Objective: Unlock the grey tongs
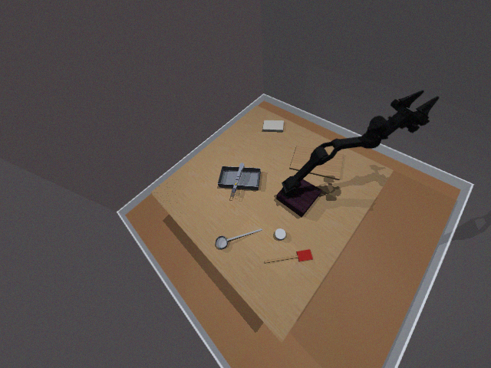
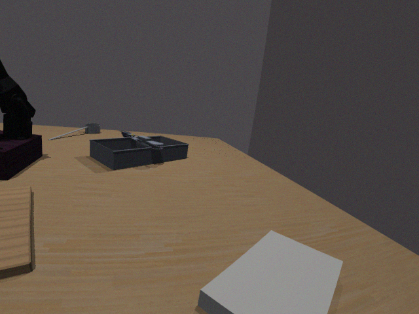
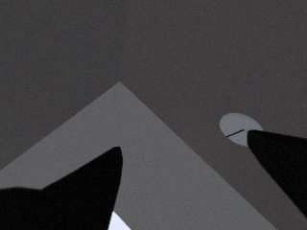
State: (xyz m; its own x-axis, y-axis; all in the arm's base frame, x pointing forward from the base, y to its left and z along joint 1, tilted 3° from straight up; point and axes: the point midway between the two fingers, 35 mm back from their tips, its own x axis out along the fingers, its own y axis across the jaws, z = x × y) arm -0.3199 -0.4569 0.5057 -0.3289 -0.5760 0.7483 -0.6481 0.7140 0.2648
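Right now my gripper tip is 65 cm to the right of the yellow lock piece, 63 cm short of it and 56 cm above it. From my gripper tip the other things lie so: red spatula (77 cm to the left, 61 cm below, 4 cm ahead); then wooden board (61 cm below, 31 cm ahead, 8 cm to the left); then white block (81 cm ahead, 61 cm below, 2 cm to the right).
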